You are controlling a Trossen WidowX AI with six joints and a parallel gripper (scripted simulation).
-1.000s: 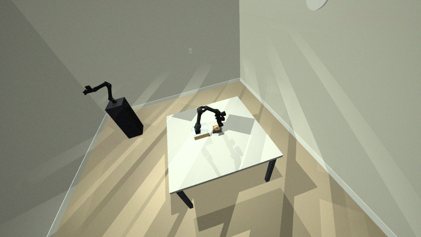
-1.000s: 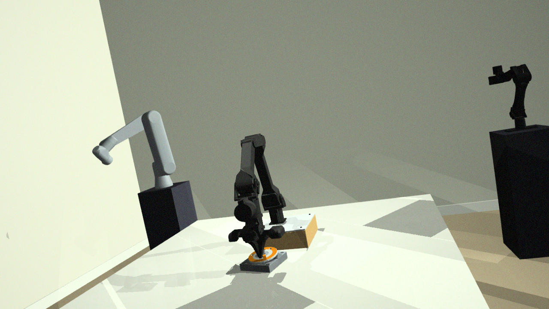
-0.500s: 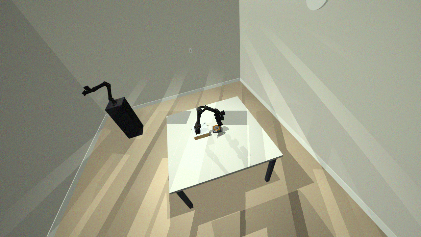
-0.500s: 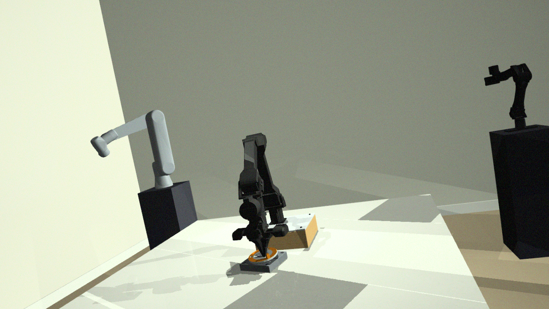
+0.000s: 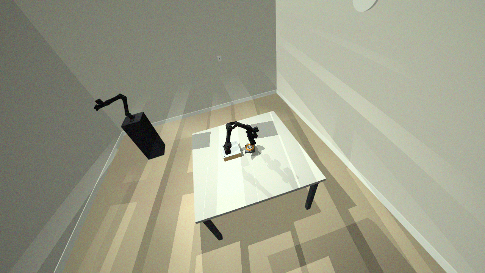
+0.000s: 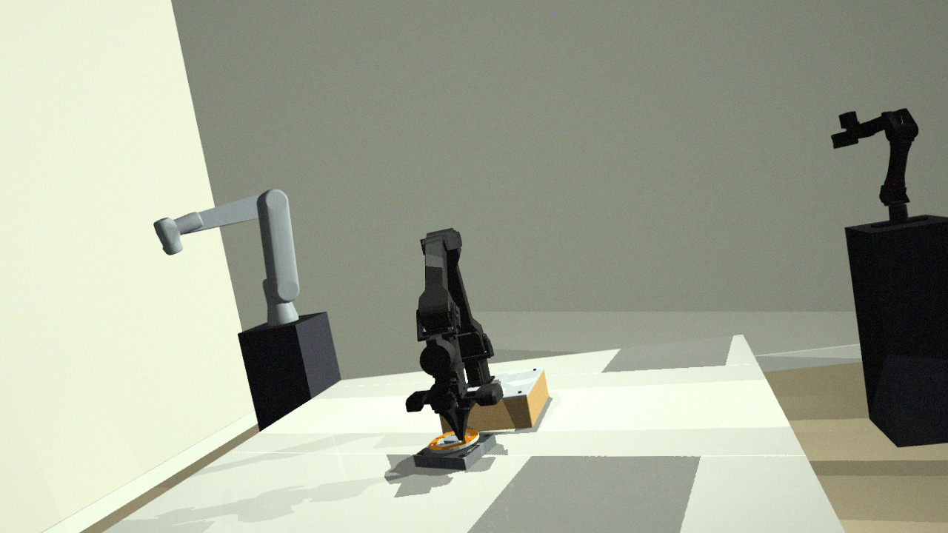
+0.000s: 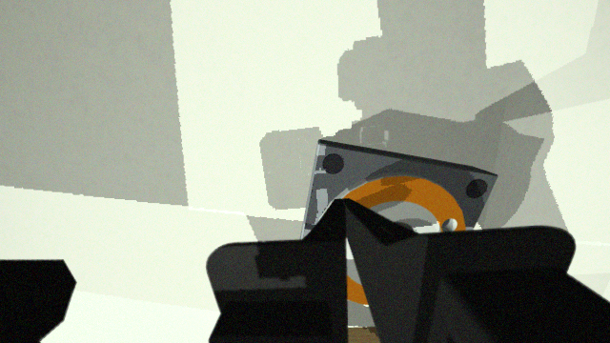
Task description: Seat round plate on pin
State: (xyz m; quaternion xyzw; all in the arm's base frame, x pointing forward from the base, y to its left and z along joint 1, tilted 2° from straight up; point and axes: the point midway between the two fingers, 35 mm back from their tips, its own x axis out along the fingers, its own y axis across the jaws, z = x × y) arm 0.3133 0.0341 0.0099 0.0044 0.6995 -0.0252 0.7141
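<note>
My gripper tip is now 3 cm past the round orange plate, 1 cm to the left of it and 1 cm above it. Round my gripper tip: grey square base: 4 cm behind, 3 cm to the right, 3 cm below.
</note>
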